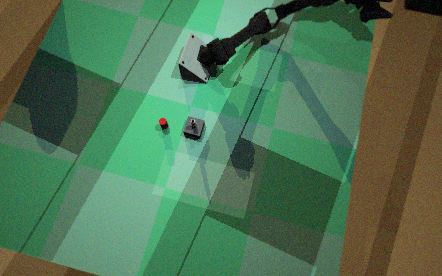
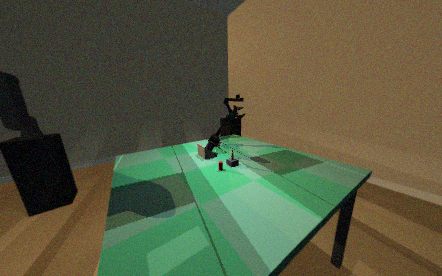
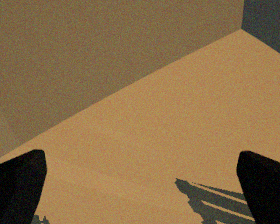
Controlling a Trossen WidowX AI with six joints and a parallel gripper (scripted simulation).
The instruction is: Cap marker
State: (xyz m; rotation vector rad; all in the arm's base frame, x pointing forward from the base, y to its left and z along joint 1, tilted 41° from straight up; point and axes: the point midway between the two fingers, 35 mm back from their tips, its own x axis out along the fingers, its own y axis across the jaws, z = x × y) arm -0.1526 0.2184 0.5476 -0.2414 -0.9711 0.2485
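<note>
The red cap lies 410 mm ahead of my gripper tip, 640 mm to the right of it and 310 mm below it. Round my gripper tip: holder block 400 mm ahead, 520 mm to the right, 310 mm below.
</note>
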